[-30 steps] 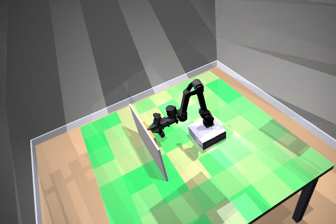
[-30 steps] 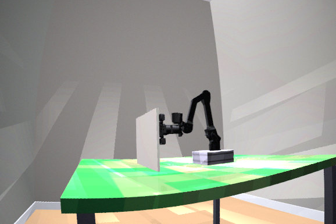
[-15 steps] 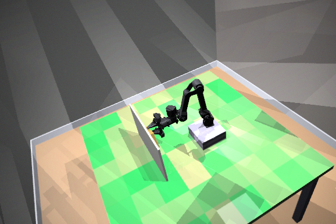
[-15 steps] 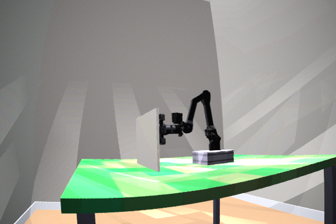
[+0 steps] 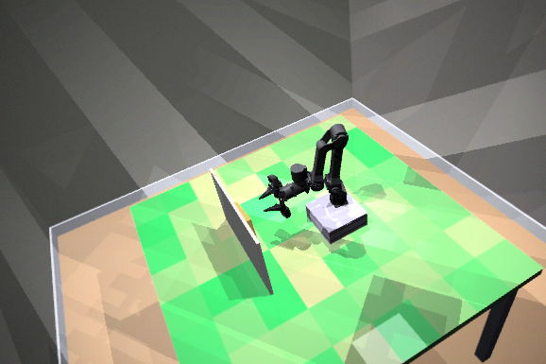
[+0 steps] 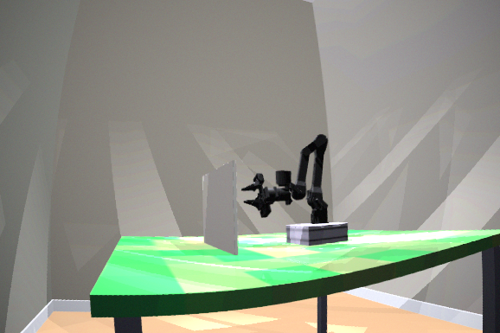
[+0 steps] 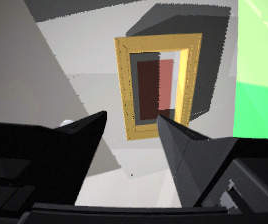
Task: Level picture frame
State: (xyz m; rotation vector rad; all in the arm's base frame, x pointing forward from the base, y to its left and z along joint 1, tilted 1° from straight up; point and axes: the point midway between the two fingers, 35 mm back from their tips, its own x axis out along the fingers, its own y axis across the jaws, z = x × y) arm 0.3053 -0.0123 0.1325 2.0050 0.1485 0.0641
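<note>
My gripper tip is 90 mm short of the picture frame, 40 mm above it and 30 mm to the right of it. From my gripper tip the other things lie so: wall panel (100 mm ahead, 50 mm below, 30 mm to the left).
</note>
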